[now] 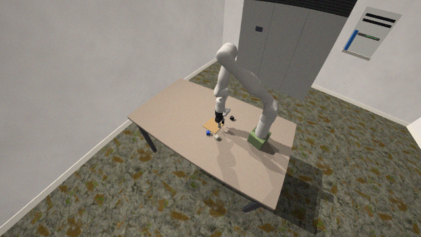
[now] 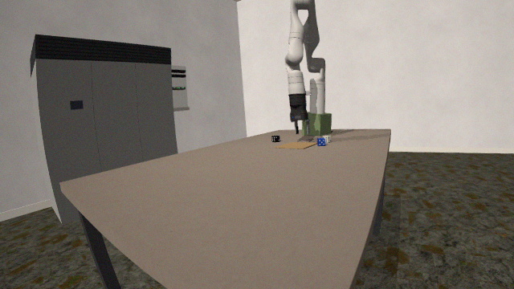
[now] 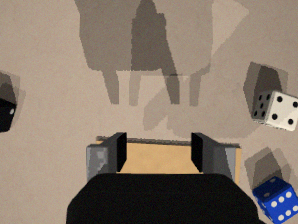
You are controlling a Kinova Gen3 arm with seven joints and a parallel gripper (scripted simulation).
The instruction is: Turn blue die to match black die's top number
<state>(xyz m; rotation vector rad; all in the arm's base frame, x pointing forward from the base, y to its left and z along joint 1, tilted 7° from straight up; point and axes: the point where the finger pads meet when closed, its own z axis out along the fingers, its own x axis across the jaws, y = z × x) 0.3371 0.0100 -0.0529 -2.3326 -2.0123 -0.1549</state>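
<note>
Right now my hand is 1 cm past the white die, 11 cm to the right of it and 4 cm above it. The rest, counted from my hand: black die (5 cm behind, 16 cm to the right, 4 cm below); tan mat (8 cm ahead, 6 cm below); blue die (7 cm ahead, 10 cm to the left, 4 cm below).
</note>
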